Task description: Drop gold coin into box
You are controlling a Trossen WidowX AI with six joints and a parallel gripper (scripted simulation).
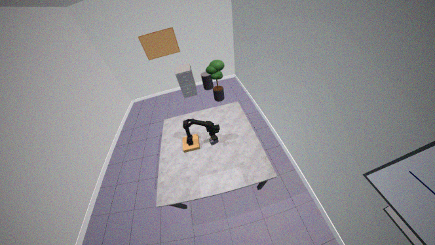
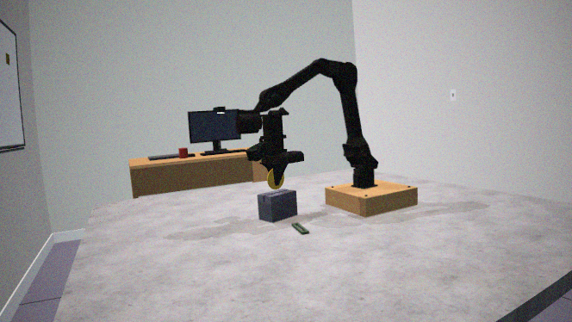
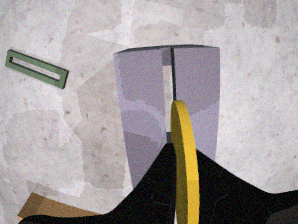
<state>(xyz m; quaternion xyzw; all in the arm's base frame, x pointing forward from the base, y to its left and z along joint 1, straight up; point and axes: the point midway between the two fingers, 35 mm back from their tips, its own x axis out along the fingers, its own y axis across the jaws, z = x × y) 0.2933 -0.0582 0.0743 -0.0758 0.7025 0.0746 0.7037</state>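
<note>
My gripper tip is now 2 cm below the gold coin.
</note>
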